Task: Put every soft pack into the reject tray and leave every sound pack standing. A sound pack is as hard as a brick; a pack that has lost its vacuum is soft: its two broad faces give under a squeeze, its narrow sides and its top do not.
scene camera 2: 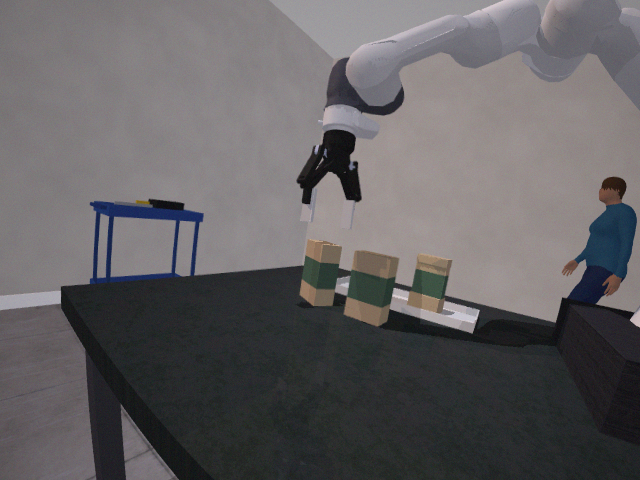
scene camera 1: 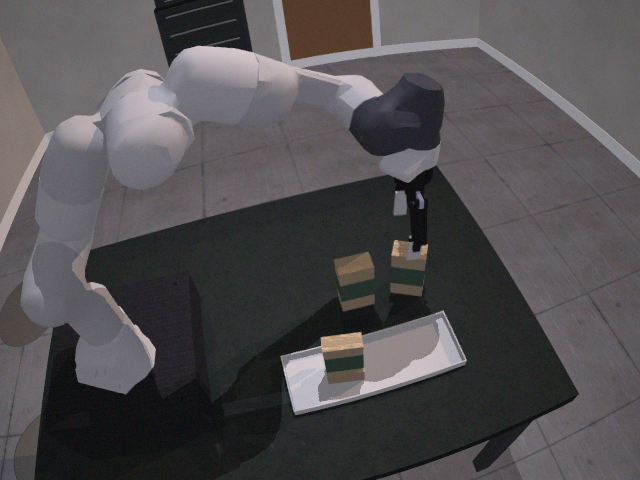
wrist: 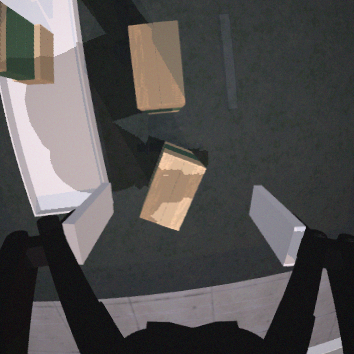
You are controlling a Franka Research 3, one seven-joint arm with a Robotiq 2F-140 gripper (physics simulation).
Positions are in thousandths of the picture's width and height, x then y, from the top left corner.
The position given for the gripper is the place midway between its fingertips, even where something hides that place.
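Observation:
White reject tray (scene camera 1: 621,743): the tray is visible in the wrist view (wrist: 162,419) and in scene camera 2 (scene camera 2: 720,661) as well. The gripper (scene camera 2: 512,470) is likewise visible in scene camera 1 (scene camera 1: 635,491) and the wrist view (wrist: 513,564).

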